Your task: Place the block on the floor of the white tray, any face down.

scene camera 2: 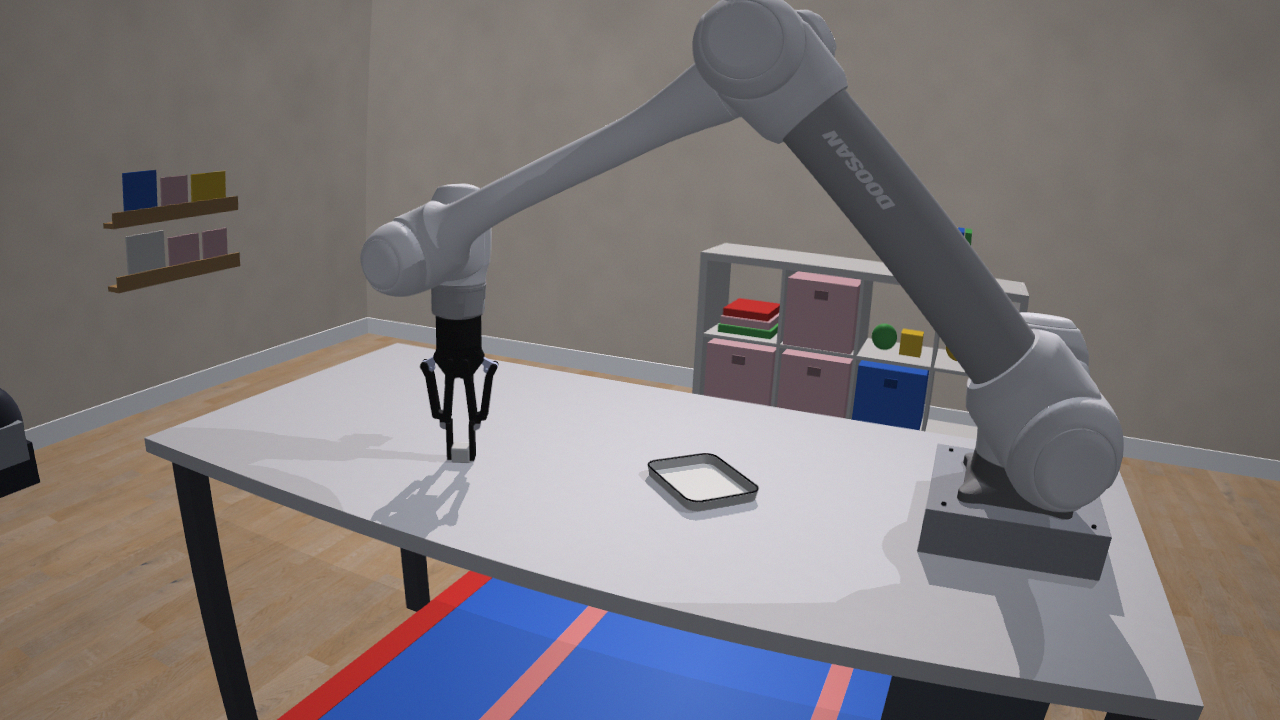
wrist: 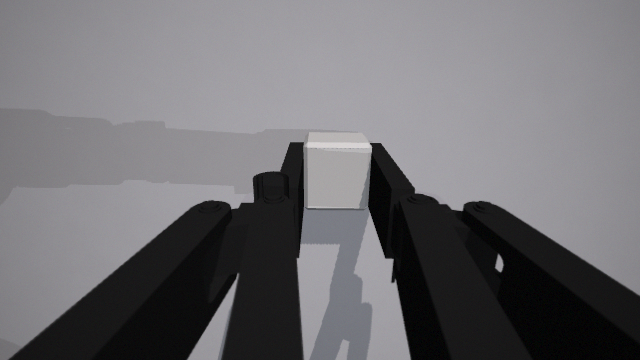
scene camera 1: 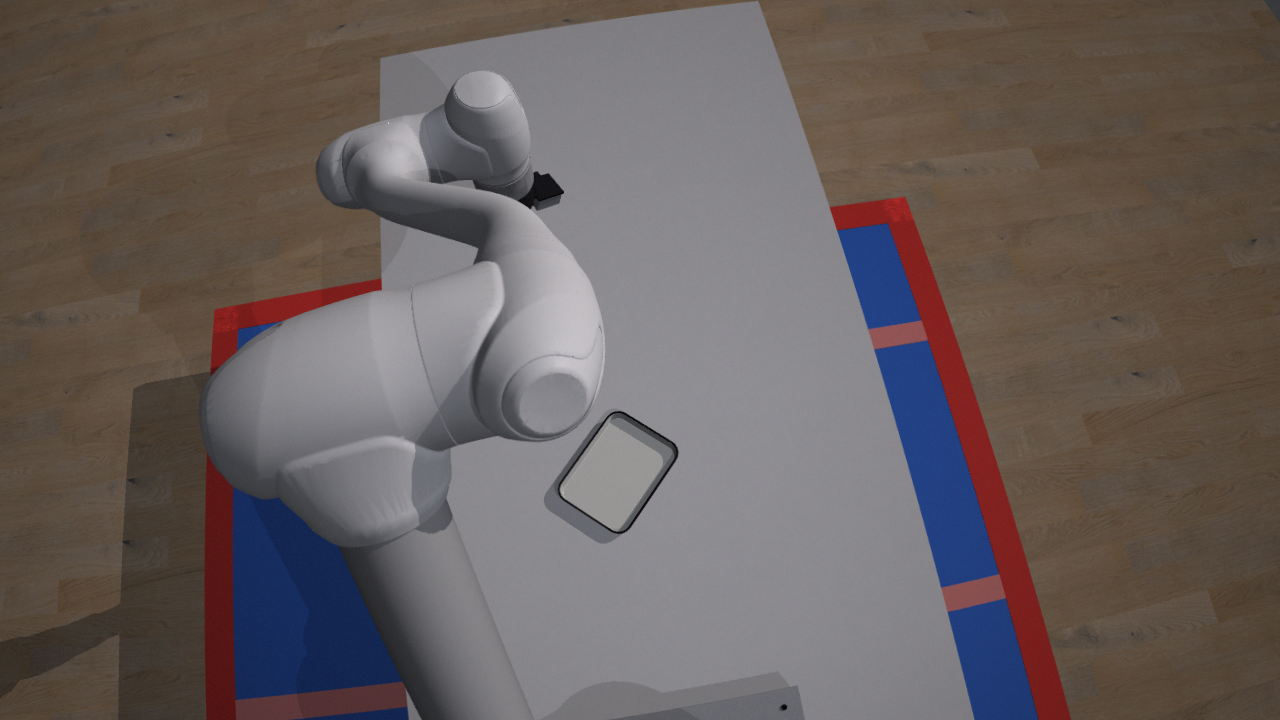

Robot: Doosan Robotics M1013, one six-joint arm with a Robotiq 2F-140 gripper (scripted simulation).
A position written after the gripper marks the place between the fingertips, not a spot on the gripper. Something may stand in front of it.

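Scene camera 2 shows the gripper (scene camera 2: 461,457) and a tray (scene camera 2: 705,481). The wrist view shows a block (wrist: 337,166) and the gripper (wrist: 334,167); the tray is out of frame in the wrist view. Visible in scene camera 1: the tray (scene camera 1: 614,477).
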